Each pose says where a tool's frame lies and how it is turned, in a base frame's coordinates. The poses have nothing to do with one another.
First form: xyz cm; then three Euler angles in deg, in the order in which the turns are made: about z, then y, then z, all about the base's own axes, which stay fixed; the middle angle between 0 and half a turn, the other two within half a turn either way.
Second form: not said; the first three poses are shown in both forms.
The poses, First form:
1: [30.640 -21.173 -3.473 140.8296 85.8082 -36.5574]
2: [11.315 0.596 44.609 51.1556 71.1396 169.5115]
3: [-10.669 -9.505 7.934 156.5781 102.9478 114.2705]
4: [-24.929 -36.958 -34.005 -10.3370 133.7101 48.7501]
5: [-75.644 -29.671 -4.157 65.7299 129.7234 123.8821]
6: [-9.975 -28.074 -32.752 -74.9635 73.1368 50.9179]
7: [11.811 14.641 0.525 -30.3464 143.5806 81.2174]
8: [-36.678 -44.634 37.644 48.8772 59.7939 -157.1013]
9: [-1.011 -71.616 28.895 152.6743 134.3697 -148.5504]
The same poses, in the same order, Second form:
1: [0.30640 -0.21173 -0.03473 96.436 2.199 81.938]
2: [0.11315 0.00596 0.44609 76.639 -45.726 -117.016]
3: [-0.10669 -0.09505 0.07934 -40.109 -103.656 -62.108]
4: [-0.24929 -0.36958 -0.34005 -66.613 117.529 18.998]
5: [-0.75644 -0.29671 -0.04157 77.444 -139.276 -74.516]
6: [-0.09975 -0.28074 -0.32752 -65.556 33.488 -20.671]
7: [0.11811 0.14641 0.00525 -120.536 81.972 20.596]
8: [-0.36678 -0.44634 0.37644 67.060 -15.469 -96.974]
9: [-0.01011 -0.71616 0.28895 65.945 -117.093 2.034]
